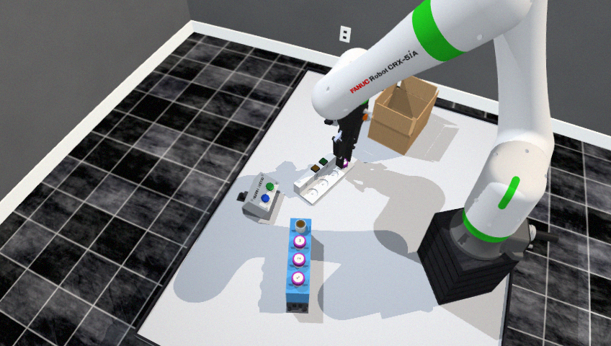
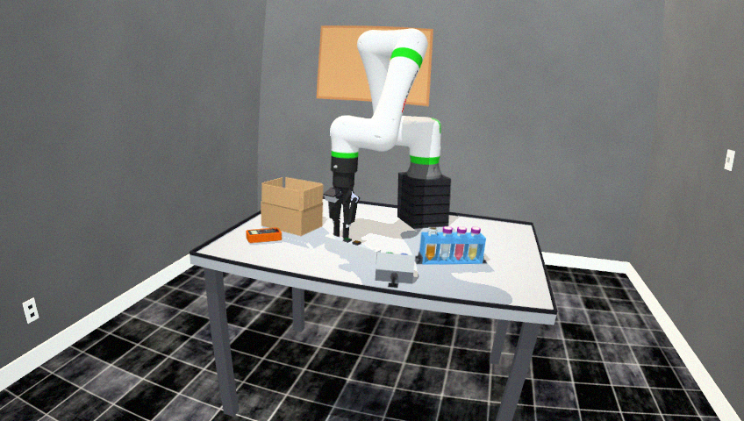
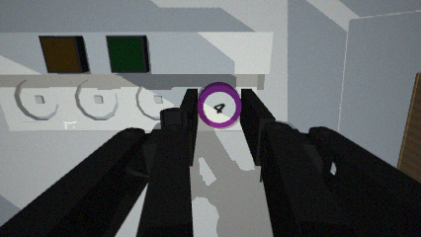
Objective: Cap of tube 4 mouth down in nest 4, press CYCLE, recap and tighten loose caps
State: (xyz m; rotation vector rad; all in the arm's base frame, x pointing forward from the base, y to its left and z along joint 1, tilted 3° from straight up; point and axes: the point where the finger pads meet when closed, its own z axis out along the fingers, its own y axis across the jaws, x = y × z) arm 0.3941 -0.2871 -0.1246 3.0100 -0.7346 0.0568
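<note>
The blue cycle key lies 20 cm ahead of my hand, 23 cm to the left of it and 1 cm above it. Round my hand: green ready key 20 cm ahead, 19 cm to the left, 1 cm above; orange multimeter 1 cm ahead, 29 cm to the right, 4 cm below; grey key housing 22 cm ahead, 21 cm to the left.
</note>
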